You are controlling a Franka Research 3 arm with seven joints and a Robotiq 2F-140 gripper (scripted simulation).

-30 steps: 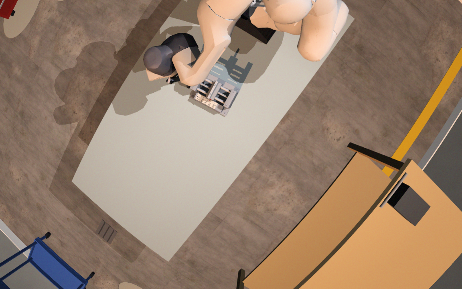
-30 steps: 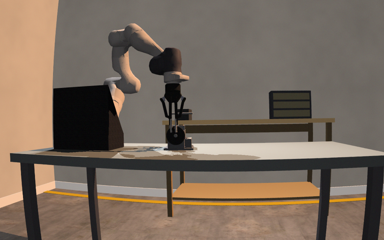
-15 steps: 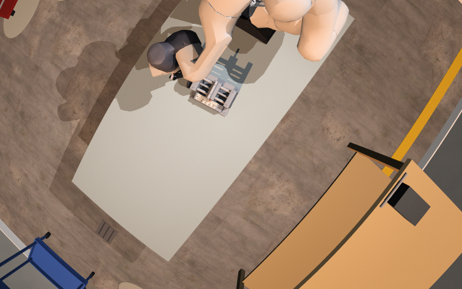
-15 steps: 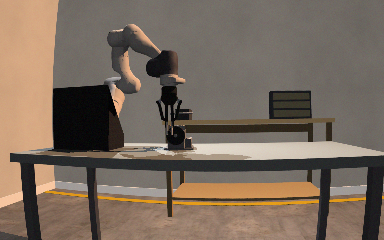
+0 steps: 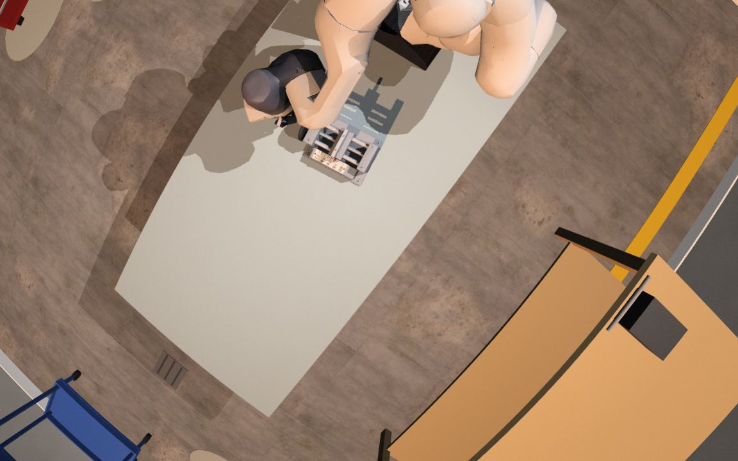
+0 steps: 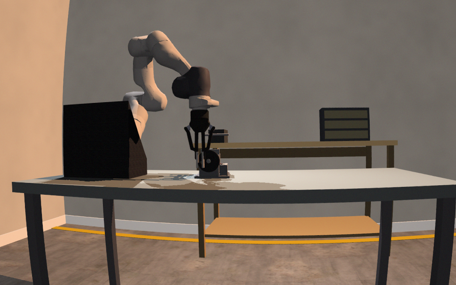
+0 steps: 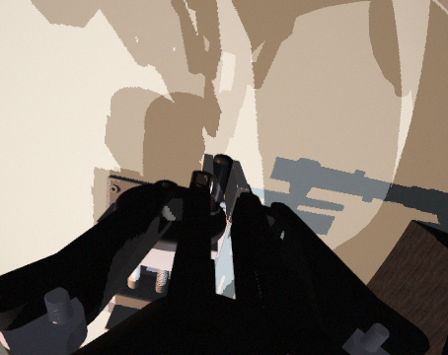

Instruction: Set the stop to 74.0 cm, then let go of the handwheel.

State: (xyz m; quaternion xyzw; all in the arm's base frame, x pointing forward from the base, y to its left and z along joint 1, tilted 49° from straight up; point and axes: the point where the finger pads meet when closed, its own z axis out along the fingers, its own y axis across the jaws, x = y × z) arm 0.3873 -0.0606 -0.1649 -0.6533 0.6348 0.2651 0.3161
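Right now my hand is 20 mm to the right of the black handwheel, 10 mm short of it and 10 mm above it.
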